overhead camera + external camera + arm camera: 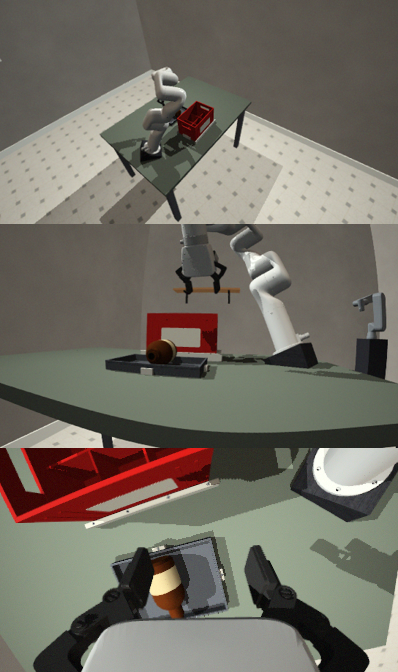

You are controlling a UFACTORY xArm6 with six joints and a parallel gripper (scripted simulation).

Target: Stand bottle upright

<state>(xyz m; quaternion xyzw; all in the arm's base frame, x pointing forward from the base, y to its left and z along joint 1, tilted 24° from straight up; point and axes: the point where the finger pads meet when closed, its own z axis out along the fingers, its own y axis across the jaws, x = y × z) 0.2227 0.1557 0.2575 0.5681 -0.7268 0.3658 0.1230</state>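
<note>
Now: the brown bottle 100 mm ahead of my hand, 110 mm to the left of it and 200 mm below it. From my hand the other things lie so: dark tray 100 mm ahead, 110 mm to the left, 230 mm below; then crate 110 mm ahead, 190 mm to the right, 160 mm below.
</note>
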